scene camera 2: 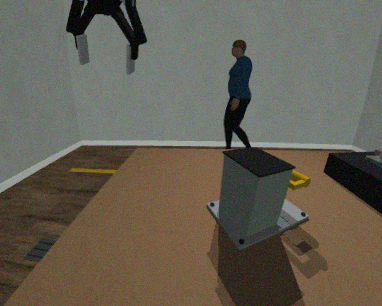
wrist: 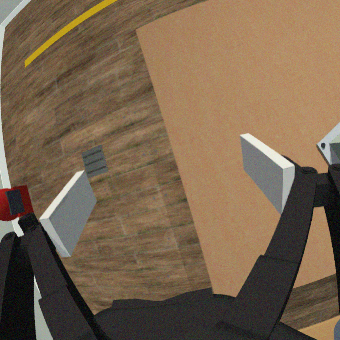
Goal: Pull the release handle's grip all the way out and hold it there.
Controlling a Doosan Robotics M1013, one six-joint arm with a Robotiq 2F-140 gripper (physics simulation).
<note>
The pictures show: the gripper and a base plate.
The gripper also shows in the wrist view.
</note>
